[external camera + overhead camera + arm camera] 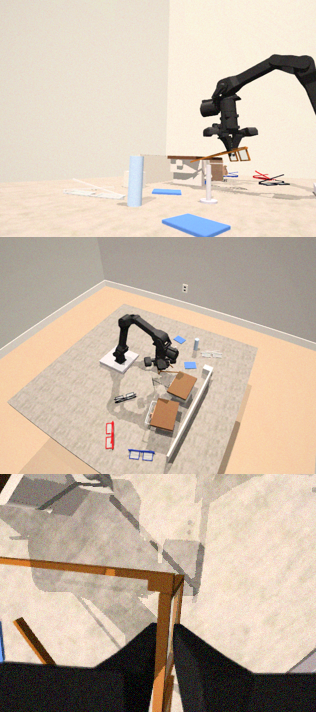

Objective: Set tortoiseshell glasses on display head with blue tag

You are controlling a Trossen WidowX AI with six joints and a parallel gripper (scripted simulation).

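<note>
Now: the white post 4 cm behind my gripper tip, 25 cm to the left of it and 9 cm below it. Also, from my gripper tip: long white rail 31 cm ahead, 11 cm to the right, 6 cm below; light blue cylinder 5 cm ahead, 40 cm to the left, 6 cm below.
</note>
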